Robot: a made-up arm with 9 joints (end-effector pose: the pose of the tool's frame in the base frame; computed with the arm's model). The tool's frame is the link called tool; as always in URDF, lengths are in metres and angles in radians.
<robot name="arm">
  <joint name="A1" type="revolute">
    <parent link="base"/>
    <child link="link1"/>
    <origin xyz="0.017 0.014 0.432" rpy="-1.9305 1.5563 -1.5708"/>
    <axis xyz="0 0 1"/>
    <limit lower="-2.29" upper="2.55" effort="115" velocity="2.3"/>
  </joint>
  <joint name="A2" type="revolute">
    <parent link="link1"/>
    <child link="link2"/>
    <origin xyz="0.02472 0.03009 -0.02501" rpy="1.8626 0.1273 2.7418"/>
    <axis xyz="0 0 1"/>
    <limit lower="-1.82" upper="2.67" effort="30" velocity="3.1"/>
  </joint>
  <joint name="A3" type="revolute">
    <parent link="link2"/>
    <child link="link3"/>
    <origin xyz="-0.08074 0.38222 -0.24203" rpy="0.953 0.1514 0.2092"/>
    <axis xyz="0 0 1"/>
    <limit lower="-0.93" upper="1.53" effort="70" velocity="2.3"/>
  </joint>
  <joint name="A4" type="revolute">
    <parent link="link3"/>
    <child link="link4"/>
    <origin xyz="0.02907 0.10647 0.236" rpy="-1.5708 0 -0.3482"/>
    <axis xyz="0 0 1"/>
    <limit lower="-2.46" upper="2.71" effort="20" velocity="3"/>
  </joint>
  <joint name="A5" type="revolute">
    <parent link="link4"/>
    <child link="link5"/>
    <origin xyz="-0.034 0.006 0.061" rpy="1.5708 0 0"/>
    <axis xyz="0 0 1"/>
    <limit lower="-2.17" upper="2.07" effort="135" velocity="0.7"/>
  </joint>
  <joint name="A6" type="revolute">
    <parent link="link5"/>
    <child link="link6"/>
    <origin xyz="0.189 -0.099 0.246" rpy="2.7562 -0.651 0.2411"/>
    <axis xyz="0 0 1"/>
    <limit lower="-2.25" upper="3.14" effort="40" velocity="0.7"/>
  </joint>
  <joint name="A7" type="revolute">
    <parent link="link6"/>
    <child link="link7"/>
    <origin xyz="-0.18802 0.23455 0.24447" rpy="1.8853 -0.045 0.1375"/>
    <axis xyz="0 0 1"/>
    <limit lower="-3.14" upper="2.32" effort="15" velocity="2.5"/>
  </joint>
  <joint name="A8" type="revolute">
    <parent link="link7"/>
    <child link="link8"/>
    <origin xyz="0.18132 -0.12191 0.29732" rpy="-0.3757 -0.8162 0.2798"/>
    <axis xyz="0 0 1"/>
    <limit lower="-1.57" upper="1.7" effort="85" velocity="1.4"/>
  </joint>
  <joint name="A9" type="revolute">
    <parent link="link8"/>
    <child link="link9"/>
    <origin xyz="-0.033 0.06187 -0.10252" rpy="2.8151 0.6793 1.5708"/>
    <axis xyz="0 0 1"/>
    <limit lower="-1.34" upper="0.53" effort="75" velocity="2"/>
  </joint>
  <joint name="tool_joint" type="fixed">
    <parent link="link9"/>
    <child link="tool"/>
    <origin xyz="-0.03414 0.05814 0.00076" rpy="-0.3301 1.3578 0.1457"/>
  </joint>
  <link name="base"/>
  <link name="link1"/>
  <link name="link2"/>
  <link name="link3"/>
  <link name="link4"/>
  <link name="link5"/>
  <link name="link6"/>
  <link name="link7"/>
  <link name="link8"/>
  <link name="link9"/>
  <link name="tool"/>
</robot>
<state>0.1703 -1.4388 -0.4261 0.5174 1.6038 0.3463 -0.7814 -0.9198 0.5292</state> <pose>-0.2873 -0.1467 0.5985 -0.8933 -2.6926 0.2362</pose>
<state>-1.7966 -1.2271 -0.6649 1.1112 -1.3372 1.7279 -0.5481 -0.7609 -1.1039</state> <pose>-0.1360 -0.0360 0.4715 2.5641 -0.3384 0.2025</pose>
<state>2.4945 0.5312 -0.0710 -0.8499 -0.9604 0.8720 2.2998 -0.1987 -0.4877</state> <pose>0.2366 0.0471 0.2055 -2.2778 -0.1267 -1.9971</pose>
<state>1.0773 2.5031 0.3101 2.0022 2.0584 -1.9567 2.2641 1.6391 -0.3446</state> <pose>-0.7950 0.3127 0.2360 -1.3546 -0.4077 -0.0584</pose>
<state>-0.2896 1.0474 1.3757 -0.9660 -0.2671 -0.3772 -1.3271 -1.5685 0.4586</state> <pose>0.0664 -0.2073 0.5461 0.7491 1.5944 -1.8510</pose>
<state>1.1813 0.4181 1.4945 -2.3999 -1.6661 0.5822 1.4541 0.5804 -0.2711</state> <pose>0.4261 0.1188 0.5439 -0.5291 0.5472 2.1866</pose>
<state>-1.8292 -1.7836 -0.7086 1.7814 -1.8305 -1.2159 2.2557 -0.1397 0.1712</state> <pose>0.0423 -0.3071 0.4243 0.4272 -1.8285 1.4657</pose>
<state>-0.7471 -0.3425 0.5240 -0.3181 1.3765 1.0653 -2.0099 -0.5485 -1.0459</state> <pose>0.2494 0.0419 0.2143 -0.4063 -0.3707 2.7239</pose>
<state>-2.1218 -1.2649 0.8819 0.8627 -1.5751 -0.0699 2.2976 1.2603 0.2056</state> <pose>0.2097 0.1743 0.5594 -0.6380 1.6802 -1.9935</pose>
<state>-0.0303 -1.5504 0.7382 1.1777 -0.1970 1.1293 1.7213 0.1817 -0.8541</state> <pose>0.1249 0.0917 1.0334 0.3586 1.8161 0.4770</pose>
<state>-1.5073 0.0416 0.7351 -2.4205 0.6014 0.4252 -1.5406 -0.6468 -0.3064</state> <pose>0.3870 0.0071 0.4896 -0.4085 0.2948 -1.4861</pose>
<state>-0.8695 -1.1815 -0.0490 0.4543 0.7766 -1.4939 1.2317 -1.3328 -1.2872</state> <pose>-0.2416 0.5718 0.7148 -0.4431 -0.4101 -0.6378</pose>
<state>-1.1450 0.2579 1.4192 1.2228 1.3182 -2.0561 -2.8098 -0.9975 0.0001</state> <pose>0.8245 -0.0960 -0.0078 0.9539 2.2220 1.4573</pose>
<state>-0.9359 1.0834 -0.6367 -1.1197 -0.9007 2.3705 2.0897 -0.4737 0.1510</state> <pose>-0.2485 -0.0841 0.6071 -1.6246 0.1064 2.1569</pose>
